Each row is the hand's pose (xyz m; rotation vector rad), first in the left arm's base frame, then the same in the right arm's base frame.
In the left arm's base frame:
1: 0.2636 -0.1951 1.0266 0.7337 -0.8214 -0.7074
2: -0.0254 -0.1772 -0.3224 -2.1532 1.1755 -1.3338
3: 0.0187 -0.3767 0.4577 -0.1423 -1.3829 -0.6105
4: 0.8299 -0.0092 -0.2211 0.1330 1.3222 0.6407
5: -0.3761 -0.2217 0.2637 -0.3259 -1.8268 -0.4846
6: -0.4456 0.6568 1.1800 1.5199 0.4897 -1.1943
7: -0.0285 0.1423 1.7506 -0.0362 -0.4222 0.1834
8: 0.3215 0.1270 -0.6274 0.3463 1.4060 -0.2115
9: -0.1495 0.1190 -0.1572 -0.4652 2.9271 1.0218
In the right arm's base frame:
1: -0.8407 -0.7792 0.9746 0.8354 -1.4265 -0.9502
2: -0.4252 -0.6750 -0.3369 -1.4390 1.4666 -1.8116
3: -0.8333 -0.8582 0.3341 -0.2256 -1.8163 -1.0991
4: 0.2728 -0.8661 0.1594 0.2883 0.7612 0.3414
5: -1.0004 -0.5607 0.0161 -0.5715 -2.2115 -0.9941
6: -1.1690 0.2902 0.9455 1.9714 -0.1136 -1.0557
7: -1.2945 -0.3367 1.5418 -0.0876 -0.9000 -0.2591
8: 0.1086 -0.5443 -0.3988 0.7075 0.8482 -0.3789
9: -0.4944 -0.3504 -0.1945 -0.0775 2.3911 0.8229

